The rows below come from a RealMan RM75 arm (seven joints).
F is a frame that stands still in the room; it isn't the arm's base.
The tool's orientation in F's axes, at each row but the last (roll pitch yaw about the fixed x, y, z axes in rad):
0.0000, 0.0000, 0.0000
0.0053, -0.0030, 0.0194
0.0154, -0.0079, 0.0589
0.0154, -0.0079, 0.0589
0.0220, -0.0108, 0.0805
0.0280, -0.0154, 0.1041
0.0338, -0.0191, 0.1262
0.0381, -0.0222, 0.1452
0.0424, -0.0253, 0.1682
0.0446, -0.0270, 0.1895
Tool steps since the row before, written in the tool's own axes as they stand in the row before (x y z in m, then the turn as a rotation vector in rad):
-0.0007, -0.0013, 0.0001, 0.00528, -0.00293, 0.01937
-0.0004, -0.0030, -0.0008, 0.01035, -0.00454, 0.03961
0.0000, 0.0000, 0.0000, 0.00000, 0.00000, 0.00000
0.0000, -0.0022, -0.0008, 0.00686, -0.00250, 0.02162
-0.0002, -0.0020, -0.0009, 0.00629, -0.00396, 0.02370
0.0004, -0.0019, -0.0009, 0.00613, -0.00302, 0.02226
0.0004, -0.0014, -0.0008, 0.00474, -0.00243, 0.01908
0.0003, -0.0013, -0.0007, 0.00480, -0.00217, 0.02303
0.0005, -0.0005, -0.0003, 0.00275, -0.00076, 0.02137
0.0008, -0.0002, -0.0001, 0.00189, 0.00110, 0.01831
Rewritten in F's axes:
-0.0007, -0.0013, 0.0001, 0.00528, -0.00293, 0.01937
-0.0003, -0.0030, -0.0008, 0.01032, -0.00455, 0.03962
0.0000, 0.0000, 0.0000, 0.00000, 0.00000, 0.00000
0.0001, -0.0022, -0.0008, 0.00684, -0.00243, 0.02163
0.0000, -0.0020, -0.0009, 0.00638, -0.00398, 0.02367
0.0006, -0.0018, -0.0009, 0.00614, -0.00302, 0.02226
0.0006, -0.0013, -0.0008, 0.00473, -0.00250, 0.01907
0.0005, -0.0012, -0.0007, 0.00469, -0.00239, 0.02303
0.0006, -0.0004, -0.0003, 0.00246, -0.00127, 0.02138
0.0008, 0.0000, -0.0001, 0.00132, 0.00054, 0.01839

